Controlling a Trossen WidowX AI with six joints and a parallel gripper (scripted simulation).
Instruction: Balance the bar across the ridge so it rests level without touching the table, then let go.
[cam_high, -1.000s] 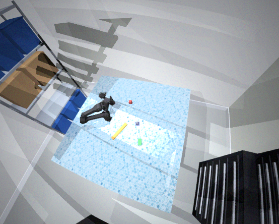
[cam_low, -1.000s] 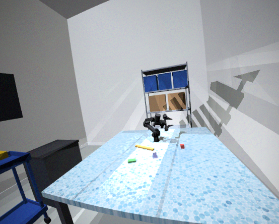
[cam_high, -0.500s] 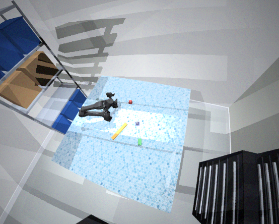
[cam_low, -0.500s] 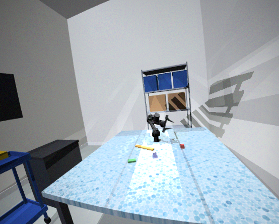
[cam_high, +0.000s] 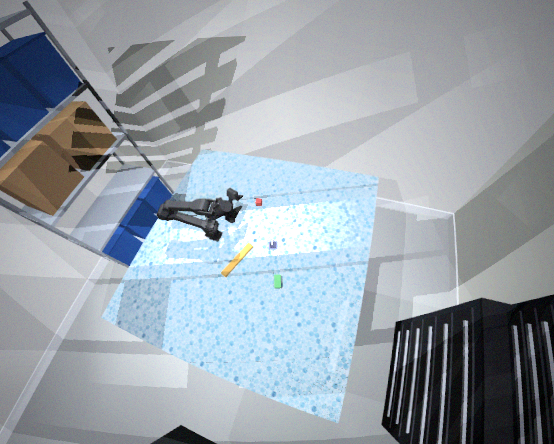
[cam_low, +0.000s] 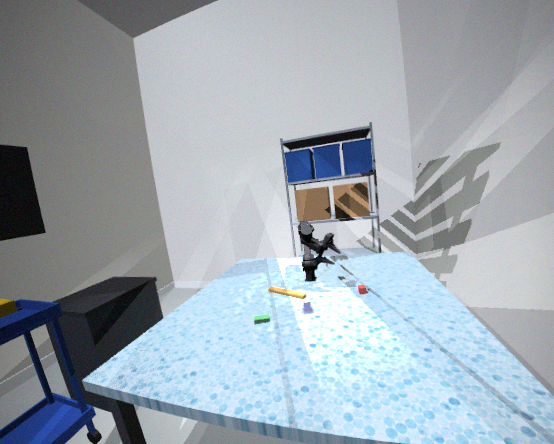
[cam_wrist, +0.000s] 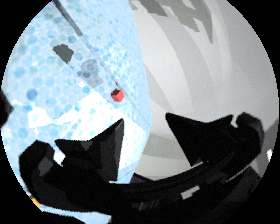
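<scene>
My gripper tip is now 27 cm to the left of the bar, 16 cm above it and 4 cm short of it. Round my gripper tip: red block: 15 cm below, 10 cm to the left, 3 cm ahead; then green block: 32 cm to the right, 28 cm ahead, 16 cm below.
</scene>
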